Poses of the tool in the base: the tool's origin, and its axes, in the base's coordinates. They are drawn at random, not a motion.
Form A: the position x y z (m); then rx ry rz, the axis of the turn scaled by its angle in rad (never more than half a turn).
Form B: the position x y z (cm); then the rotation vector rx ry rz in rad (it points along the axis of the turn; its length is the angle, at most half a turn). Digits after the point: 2 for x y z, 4 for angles.
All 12 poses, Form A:
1: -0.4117, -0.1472, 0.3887, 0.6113, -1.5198, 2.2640
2: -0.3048, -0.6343, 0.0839, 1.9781, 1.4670, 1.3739
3: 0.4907, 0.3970, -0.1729, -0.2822, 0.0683, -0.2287
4: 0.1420, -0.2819, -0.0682, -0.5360, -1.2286, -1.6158
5: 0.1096, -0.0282, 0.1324, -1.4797, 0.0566, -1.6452
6: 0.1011, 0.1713, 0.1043, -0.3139, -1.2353, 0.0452
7: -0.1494, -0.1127, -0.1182, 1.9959, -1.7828, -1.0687
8: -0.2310, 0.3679, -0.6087, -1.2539, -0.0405, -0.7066
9: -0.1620, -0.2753, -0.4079, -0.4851, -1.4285, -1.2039
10: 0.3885, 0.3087, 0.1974, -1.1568, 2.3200, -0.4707
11: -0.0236, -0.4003, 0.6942, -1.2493, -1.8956, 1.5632
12: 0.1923, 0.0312, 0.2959, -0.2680, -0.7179, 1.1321
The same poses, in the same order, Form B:
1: -41.17, -14.72, 38.87, 0.6113, -1.5198, 2.2640
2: -30.48, -63.43, 8.39, 1.9781, 1.4670, 1.3739
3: 49.07, 39.70, -17.29, -0.2822, 0.0683, -0.2287
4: 14.20, -28.19, -6.82, -0.5360, -1.2286, -1.6158
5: 10.96, -2.82, 13.24, -1.4797, 0.0566, -1.6452
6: 10.11, 17.13, 10.43, -0.3139, -1.2353, 0.0452
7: -14.94, -11.27, -11.82, 1.9959, -1.7828, -1.0687
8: -23.10, 36.79, -60.87, -1.2539, -0.0405, -0.7066
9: -16.20, -27.53, -40.79, -0.4851, -1.4285, -1.2039
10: 38.85, 30.87, 19.74, -1.1568, 2.3200, -0.4707
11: -2.36, -40.03, 69.42, -1.2493, -1.8956, 1.5632
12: 19.23, 3.12, 29.59, -0.2680, -0.7179, 1.1321
